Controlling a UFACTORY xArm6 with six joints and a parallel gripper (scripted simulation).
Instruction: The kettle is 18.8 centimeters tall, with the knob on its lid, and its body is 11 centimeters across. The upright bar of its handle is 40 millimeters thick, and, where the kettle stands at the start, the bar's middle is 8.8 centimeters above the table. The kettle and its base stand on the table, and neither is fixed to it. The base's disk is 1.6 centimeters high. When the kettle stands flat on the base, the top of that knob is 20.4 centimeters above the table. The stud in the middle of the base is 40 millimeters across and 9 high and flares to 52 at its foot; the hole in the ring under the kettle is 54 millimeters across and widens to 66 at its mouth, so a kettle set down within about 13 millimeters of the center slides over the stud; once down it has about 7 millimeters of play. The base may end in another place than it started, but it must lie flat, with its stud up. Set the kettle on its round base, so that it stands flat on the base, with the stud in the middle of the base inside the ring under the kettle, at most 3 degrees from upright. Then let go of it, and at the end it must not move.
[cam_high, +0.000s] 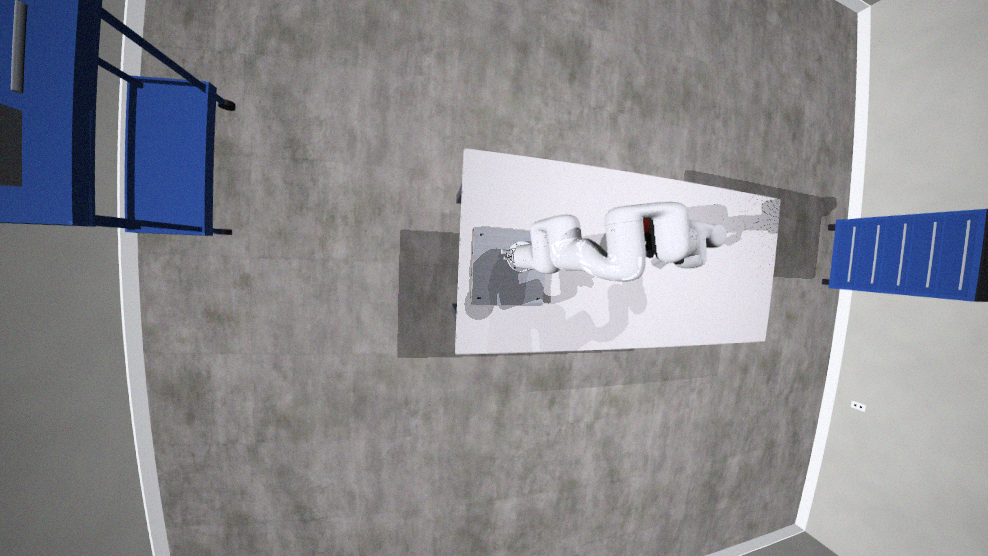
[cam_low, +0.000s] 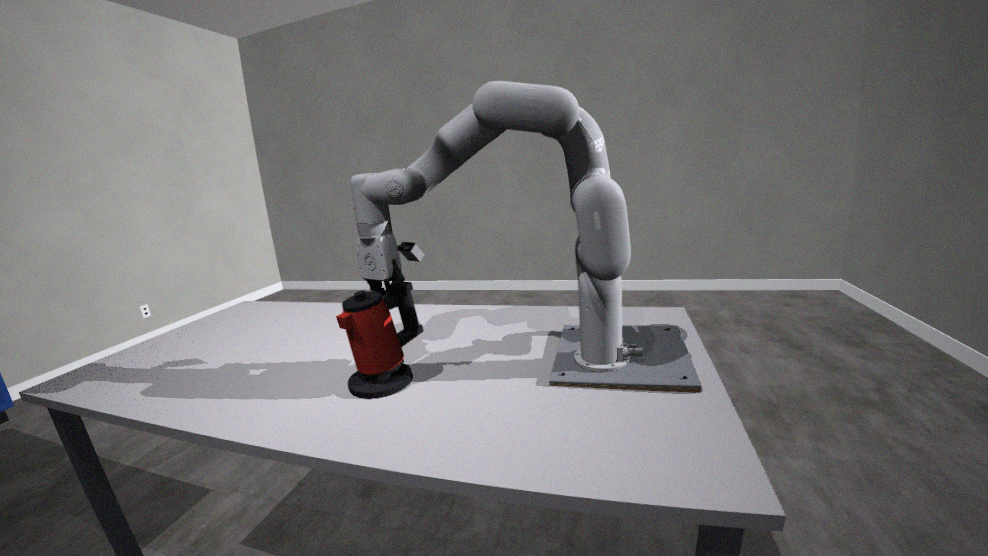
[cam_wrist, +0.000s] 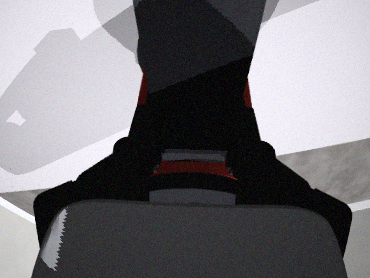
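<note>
Right now my hand is 5 cm above the red kettle, 2 cm to the right of it and 1 cm short of it. Also, from my hand: black round base: 18 cm below, 5 cm to the left, 2 cm ahead.
</note>
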